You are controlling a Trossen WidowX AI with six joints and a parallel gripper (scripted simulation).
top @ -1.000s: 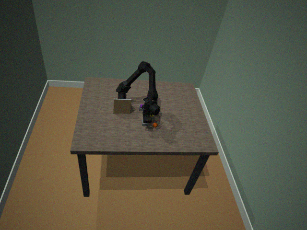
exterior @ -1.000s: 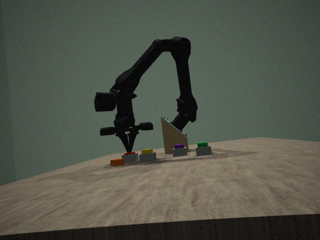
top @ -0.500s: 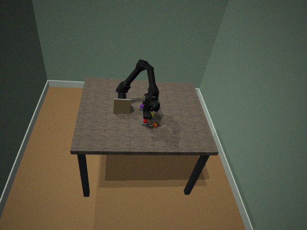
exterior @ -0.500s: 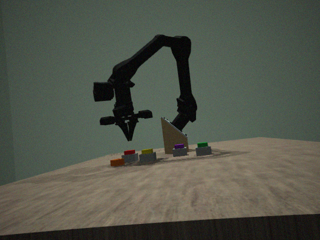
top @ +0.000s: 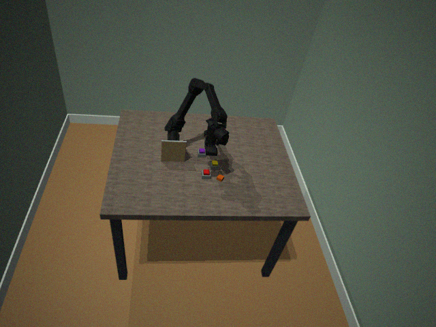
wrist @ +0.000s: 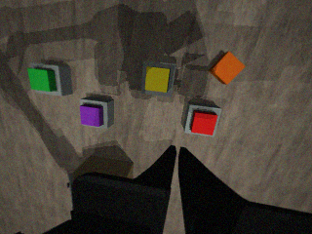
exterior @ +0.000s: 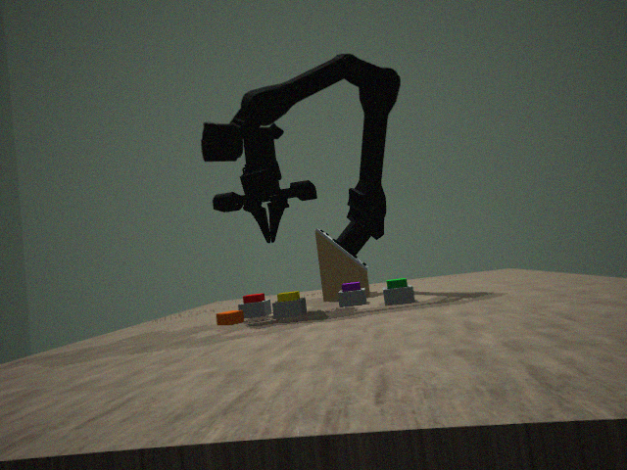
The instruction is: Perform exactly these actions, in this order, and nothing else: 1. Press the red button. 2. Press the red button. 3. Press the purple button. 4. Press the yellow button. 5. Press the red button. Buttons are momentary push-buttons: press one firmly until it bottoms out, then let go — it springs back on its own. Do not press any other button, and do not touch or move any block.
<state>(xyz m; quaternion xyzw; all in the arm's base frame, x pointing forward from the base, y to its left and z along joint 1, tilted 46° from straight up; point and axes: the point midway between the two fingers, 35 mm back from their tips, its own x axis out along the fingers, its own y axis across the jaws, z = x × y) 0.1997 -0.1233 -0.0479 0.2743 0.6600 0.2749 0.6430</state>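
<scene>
Now: the purple button 14 cm to the left of my gripper tip, 10 cm below it and 2 cm behind it. Also, from my gripper tip: red button (10 cm below, 4 cm to the right); then yellow button (10 cm below, 5 cm ahead, 3 cm to the left); then orange block (12 cm below, 8 cm ahead, 6 cm to the right).
</scene>
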